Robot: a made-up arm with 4 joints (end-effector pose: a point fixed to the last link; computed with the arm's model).
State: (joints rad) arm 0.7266 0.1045 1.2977 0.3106
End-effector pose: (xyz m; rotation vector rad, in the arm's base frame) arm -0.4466 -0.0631 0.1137 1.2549 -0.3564 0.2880
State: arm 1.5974 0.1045 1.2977 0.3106
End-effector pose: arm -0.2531 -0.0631 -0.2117 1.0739 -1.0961 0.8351
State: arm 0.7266 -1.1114 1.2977 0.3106
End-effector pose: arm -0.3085 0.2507 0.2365 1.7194 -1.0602 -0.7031
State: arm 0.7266 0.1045 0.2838 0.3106
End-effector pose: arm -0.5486 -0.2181 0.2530 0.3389 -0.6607 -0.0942
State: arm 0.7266 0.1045 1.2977 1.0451
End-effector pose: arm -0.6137 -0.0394 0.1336 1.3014 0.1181 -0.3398
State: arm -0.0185 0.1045 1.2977 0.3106
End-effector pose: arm -0.3589 -0.0631 0.4285 1.2707 0.2837 -0.1881
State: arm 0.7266 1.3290 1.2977 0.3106
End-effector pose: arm -0.2727 -0.3462 0.2683 0.5292 0.3544 1.0902
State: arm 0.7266 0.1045 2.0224 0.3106
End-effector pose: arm -0.4637 0.1052 0.1064 1.8763 -0.0576 0.5754
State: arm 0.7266 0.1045 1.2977 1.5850
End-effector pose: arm -0.7022 -0.0063 0.2173 1.2557 0.4733 -0.7982
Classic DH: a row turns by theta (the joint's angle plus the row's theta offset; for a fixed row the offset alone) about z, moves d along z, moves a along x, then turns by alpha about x. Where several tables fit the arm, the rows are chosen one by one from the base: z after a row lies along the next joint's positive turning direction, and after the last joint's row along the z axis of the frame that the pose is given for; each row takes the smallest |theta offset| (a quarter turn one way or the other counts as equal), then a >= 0, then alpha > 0; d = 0 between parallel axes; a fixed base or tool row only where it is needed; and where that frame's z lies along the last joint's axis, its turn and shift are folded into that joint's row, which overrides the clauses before.
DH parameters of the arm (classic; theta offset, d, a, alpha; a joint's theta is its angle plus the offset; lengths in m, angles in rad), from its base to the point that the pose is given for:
base (fixed): 0 0.159 0 1.5708
joint 1: 0 0.039 -0.046 -1.5708
joint 2: 1.5708 0.489 0.086 1.5708
joint 3: 0 -0.203 -0.032 1.5708
joint 4: 0.1999 0 -0.2367 3.1416
tool (fixed): -1.3709 0.013 0 0

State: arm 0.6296 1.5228 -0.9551 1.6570
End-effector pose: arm -0.4237 -0.4630 0.4295 0.0597 -1.5843 -0.1201
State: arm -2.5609 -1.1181 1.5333 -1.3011
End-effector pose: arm 0.1768 -0.0166 -0.1442 0.2830 1.0649 -0.4589
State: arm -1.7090 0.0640 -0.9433 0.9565
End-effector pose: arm 0.6582 -0.0441 0.5381 -1.2282 1.0276 0.1040
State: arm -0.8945 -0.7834 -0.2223 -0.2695
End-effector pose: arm 0.2496 -0.0297 0.7440 -0.4133 0.9841 -0.3934
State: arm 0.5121 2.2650 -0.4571 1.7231
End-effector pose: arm -0.1289 -0.4530 0.6358 0.0504 -0.9198 0.5797
